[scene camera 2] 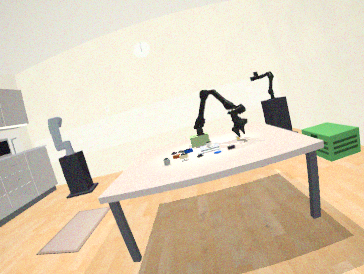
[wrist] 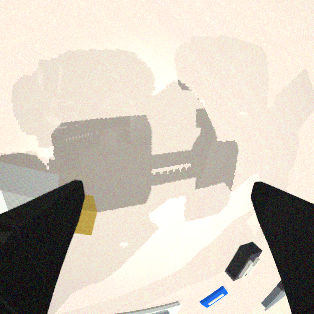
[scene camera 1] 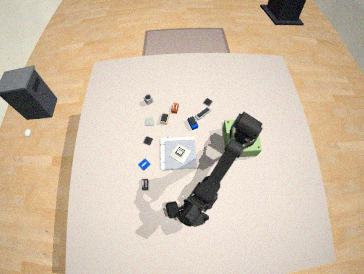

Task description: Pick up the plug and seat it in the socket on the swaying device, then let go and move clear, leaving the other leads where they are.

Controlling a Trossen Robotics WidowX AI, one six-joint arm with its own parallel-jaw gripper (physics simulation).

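Note:
The plug, a pale body with a yellow end [wrist: 86, 223], shows at the left of the wrist view, partly hidden behind the left finger. A small yellowish spot under the fingers in scene camera 2 looks like it. The arm hides it in scene camera 1. My gripper [wrist: 170, 190] [scene camera 2: 240, 135] is open, low over the table, with nothing held. The plug is beside the left finger, not centred between the fingertips. The device [scene camera 1: 188, 162] is a pale grey plate carrying a white square with the dark-rimmed socket [scene camera 1: 180, 151]. Its edge [wrist: 155, 308] shows at the bottom of the wrist view.
A black connector [scene camera 1: 145, 184] [wrist: 243, 261] and a blue one [scene camera 1: 144, 164] [wrist: 214, 297] lie left of the device. An orange block [scene camera 1: 175, 107], a dark blue block [scene camera 1: 193, 123] and a grey cylinder [scene camera 1: 148, 99] are beyond it. A green box [scene camera 1: 253, 148] stands at the arm's base.

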